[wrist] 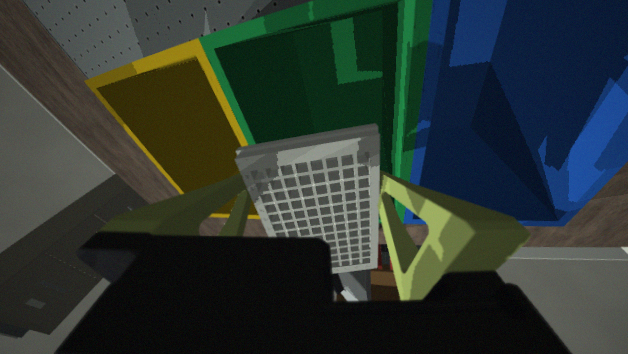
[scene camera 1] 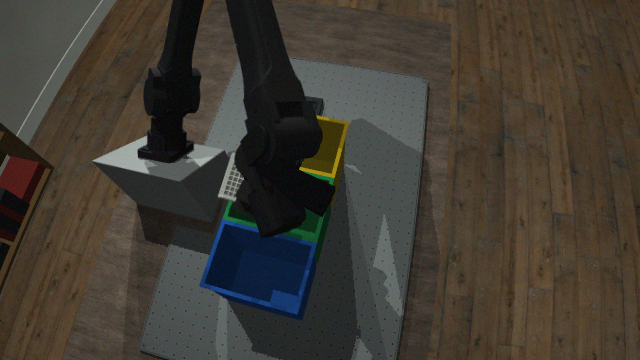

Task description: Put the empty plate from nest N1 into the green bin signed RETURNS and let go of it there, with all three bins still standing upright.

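Places are measured from the arm's base along level axes (x right, y ahead, z up), in centimetres.
Where they show: gripper, fingertip midpoint: [wrist: 314,177]; arm's base at its link origin: [scene camera 1: 166,152].
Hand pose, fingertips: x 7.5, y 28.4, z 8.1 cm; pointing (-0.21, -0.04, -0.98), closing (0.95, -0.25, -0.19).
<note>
Each offset is from my fingertips to the top centre of the thing. "spot": to the spot under its first point. Level surfaces: height alone.
The empty plate {dx +0.0, dy -3.1, dz +3.6 cm} [scene camera 1: 231,181] [wrist: 320,200], pale grey with a grid of wells, is held by its two long sides between the yellow-green fingers of my gripper [wrist: 314,177], which is shut on it. In the wrist view the plate is tilted and overlaps the near part of the green bin {dx +0.4, dy +0.3, dz -2.8 cm} [wrist: 310,90] [scene camera 1: 312,222]. In the scene view it shows at the left of the arm's wrist, by the green bin's left edge; the arm hides much of the plate and the fingers. The green bin stands upright. Its sign and nest N1 cannot be made out.
A yellow bin {dx -12.6, dy +1.0, dz -2.8 cm} [scene camera 1: 325,145] [wrist: 155,125] and a blue bin {dx +13.4, dy -0.4, dz -2.8 cm} [scene camera 1: 265,270] [wrist: 480,110] stand upright on either side of the green bin, on the perforated board {dz -20.7 cm} [scene camera 1: 390,110]. A grey block [scene camera 1: 165,190] with the arm's base stands at the left. A dark piece {spot: dx -33.0, dy -0.5, dz -19.7 cm} [scene camera 1: 314,106] lies behind the yellow bin.
</note>
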